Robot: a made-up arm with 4 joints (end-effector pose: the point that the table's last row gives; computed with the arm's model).
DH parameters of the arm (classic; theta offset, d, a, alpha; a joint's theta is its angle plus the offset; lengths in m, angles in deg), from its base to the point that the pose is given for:
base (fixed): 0 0.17 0 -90
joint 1: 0 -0.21 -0.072 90
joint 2: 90 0.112 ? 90
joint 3: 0 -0.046 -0.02 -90
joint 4: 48.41 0 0.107 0
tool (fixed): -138.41 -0.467 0 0
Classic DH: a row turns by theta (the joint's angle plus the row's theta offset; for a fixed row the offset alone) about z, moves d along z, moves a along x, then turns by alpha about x.
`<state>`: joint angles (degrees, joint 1 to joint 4).
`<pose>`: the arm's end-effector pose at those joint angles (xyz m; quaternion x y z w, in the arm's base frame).
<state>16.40 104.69 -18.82 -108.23</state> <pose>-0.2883 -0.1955 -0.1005 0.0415 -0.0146 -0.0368 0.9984</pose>
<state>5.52 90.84 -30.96 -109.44</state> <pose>-0.1276 -0.1628 -0.1239 0.0394 -0.2166 -0.1578 0.9626</pose>
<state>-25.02 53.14 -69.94 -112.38</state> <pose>0.1312 -0.2841 0.1501 0.0172 -0.7094 -0.4110 0.5723</pose>
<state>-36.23 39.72 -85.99 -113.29</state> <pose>0.0576 -0.3506 0.2791 -0.0151 -0.8124 -0.4658 0.3506</pose>
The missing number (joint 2, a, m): 0.239
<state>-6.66 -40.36 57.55 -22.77</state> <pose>0.3008 0.3634 0.1306 0.5016 -0.1169 -0.4304 0.7413</pose>
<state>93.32 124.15 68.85 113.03</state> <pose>-0.1377 -0.6303 0.7279 -0.9129 0.2495 -0.0879 0.3108</pose>
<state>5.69 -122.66 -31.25 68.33</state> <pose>-0.0721 -0.0576 -0.0760 0.0039 0.3103 -0.4404 0.8425</pose>
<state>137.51 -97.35 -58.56 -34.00</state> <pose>-0.0061 -0.1232 0.4396 0.8916 -0.4279 -0.0999 0.1092</pose>
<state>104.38 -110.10 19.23 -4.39</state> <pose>-0.3970 -0.2504 -0.1295 -0.5933 0.3398 -0.5880 0.4322</pose>
